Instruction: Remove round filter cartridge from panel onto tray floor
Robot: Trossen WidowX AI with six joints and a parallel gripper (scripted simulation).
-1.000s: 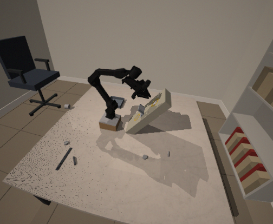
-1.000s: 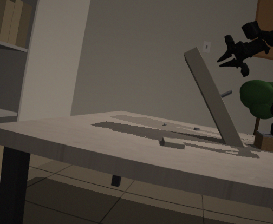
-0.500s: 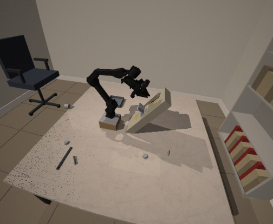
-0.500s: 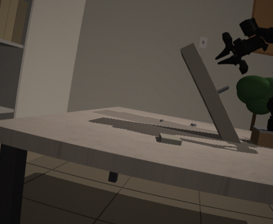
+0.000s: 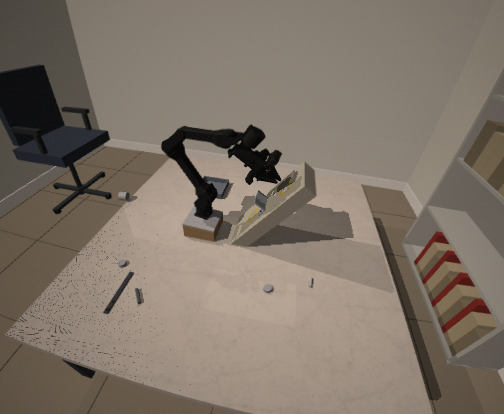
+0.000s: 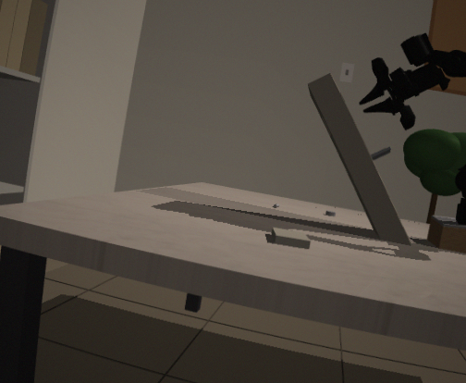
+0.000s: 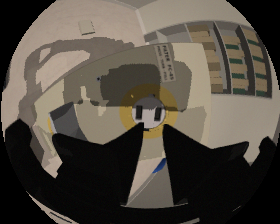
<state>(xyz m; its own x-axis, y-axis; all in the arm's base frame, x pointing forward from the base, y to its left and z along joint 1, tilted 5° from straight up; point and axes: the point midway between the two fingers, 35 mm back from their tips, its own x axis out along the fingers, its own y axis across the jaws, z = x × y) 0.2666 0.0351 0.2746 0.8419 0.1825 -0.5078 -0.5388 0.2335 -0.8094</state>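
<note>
My gripper tip is now 40 mm short of the round filter cartridge, 30 mm above it and 10 mm to the right of it. Round my gripper tip: grey tray (410 mm behind, 290 mm below, 210 mm to the left); then small peg (300 mm below, 220 mm ahead, 170 mm to the right); then grey flap (120 mm below, 60 mm behind, 10 mm to the right).
</note>
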